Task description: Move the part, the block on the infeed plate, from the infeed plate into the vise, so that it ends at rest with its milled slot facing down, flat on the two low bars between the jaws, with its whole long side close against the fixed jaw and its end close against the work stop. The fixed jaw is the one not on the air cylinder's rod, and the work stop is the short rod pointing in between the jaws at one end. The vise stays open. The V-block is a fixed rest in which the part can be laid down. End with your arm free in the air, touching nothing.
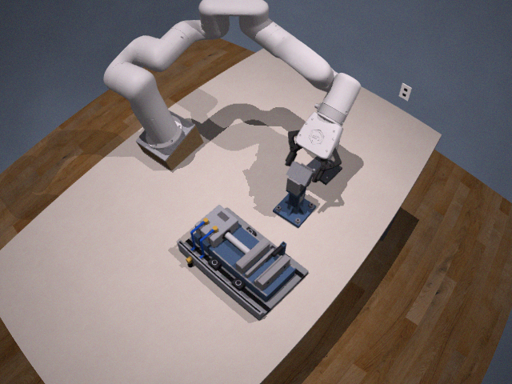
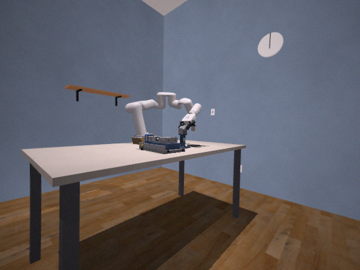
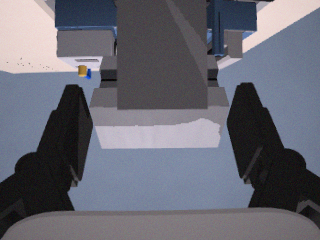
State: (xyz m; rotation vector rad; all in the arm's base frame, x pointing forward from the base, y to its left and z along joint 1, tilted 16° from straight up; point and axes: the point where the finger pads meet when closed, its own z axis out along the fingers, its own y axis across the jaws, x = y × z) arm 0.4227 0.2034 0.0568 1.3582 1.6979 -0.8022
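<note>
Right now my hand is 10 mm above the part. The rest, counted from my hand: white cylinder rod: 230 mm to the right, 90 mm below, 30 mm ahead; then blue post: 150 mm to the right, 110 mm below, 110 mm ahead; then work stop: 180 mm to the right, 110 mm ahead, 80 mm below.
</note>
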